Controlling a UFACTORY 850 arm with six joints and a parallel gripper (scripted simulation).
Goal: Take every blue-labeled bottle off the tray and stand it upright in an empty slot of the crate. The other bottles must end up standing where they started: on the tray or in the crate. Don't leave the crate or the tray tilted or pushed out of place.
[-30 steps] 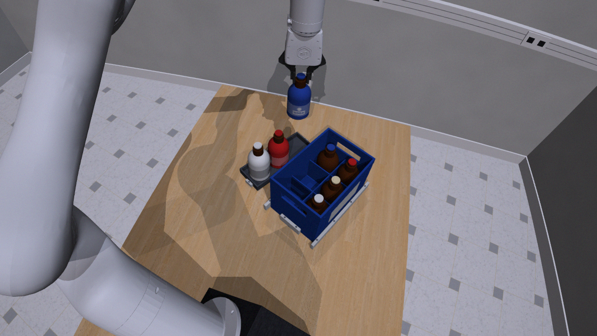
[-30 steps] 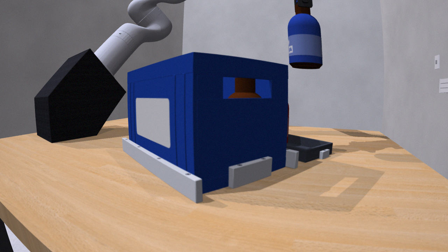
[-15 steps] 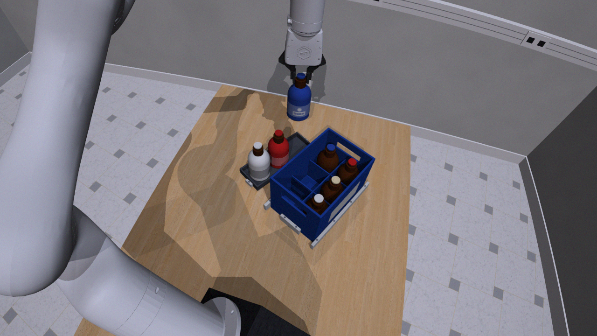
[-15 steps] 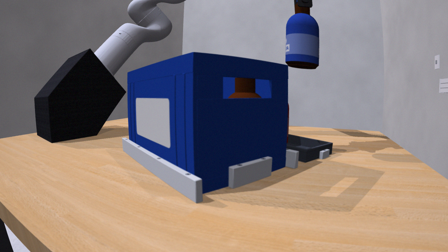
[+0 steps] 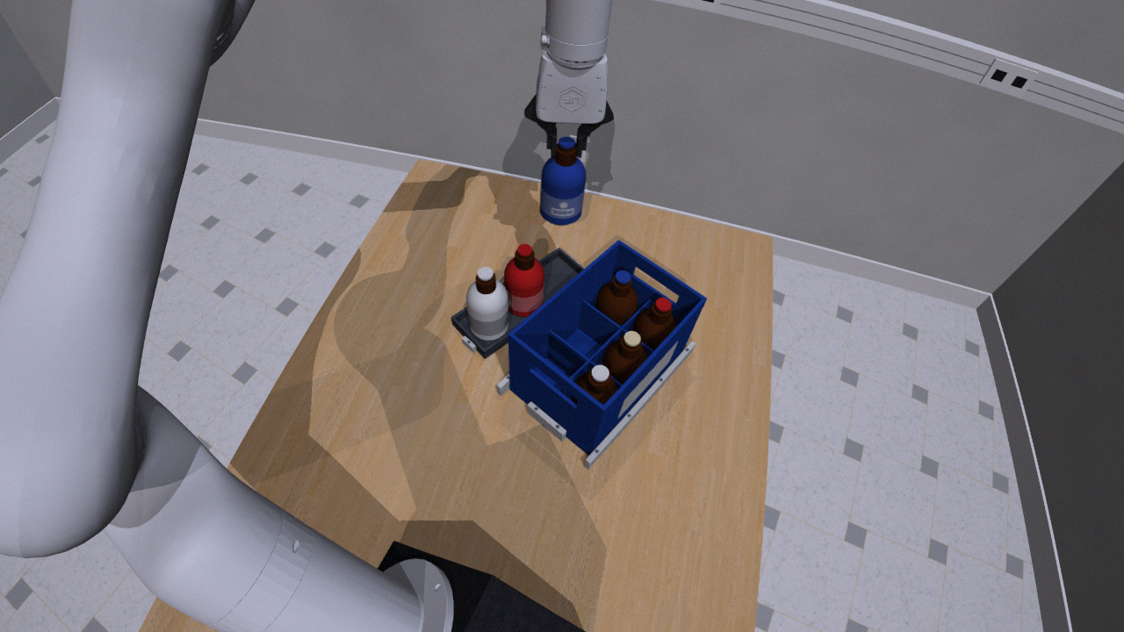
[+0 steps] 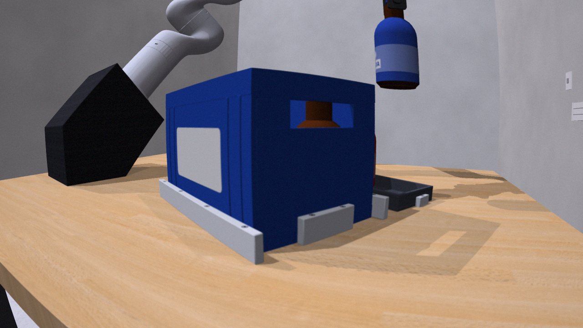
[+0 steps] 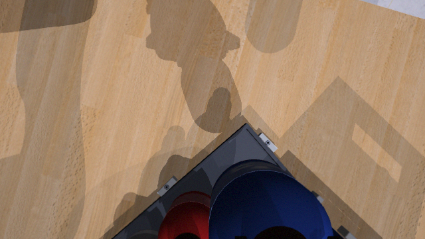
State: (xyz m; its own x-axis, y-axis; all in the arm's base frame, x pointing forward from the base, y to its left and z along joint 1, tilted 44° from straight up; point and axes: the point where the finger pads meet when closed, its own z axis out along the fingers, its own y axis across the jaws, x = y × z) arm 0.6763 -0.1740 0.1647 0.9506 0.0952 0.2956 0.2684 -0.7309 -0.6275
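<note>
The blue-labeled bottle is 7 cm below my hand. From my hand the other things lie so: white-labeled bottle 15 cm behind, 9 cm to the left, 25 cm below; tray 8 cm behind, 4 cm to the left, 32 cm below; red-labeled bottle 8 cm behind, 4 cm to the left, 25 cm below.
</note>
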